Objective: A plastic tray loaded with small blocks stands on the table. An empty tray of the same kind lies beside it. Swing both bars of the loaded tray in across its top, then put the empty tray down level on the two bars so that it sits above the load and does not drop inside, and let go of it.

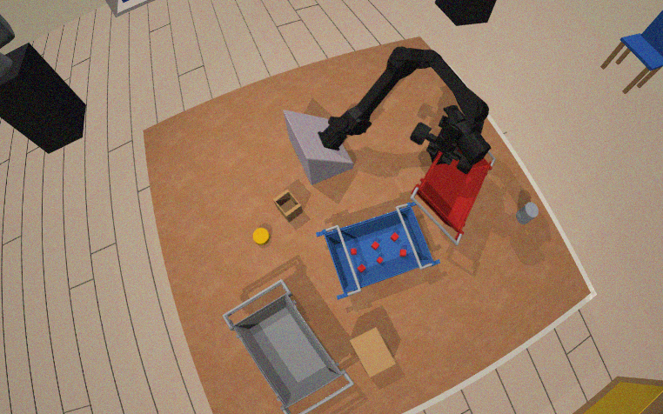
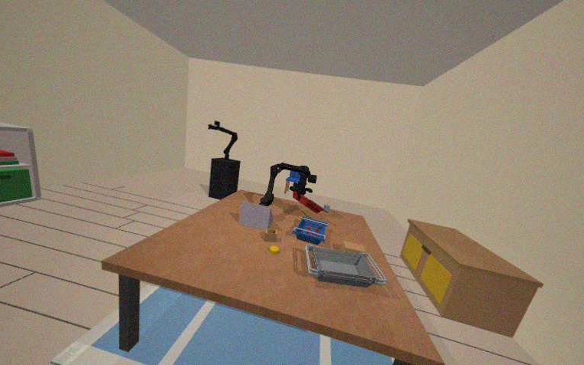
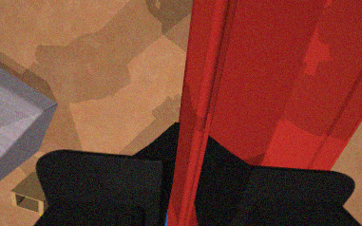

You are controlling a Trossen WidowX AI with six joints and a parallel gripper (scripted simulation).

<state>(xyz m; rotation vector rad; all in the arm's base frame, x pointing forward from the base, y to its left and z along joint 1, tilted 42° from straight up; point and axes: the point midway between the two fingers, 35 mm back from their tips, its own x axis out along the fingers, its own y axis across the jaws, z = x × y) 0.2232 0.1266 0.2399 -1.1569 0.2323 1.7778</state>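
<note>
My gripper tip is 7 cm short of the red tray and 5 cm to the right of it. The rest, counted from my gripper tip: yellow disc: 1 cm behind, 54 cm to the right, 14 cm below; cardboard box: 7 cm behind, 43 cm to the right, 14 cm below; grey cylinder: 23 cm ahead, 31 cm to the left, 12 cm below.
</note>
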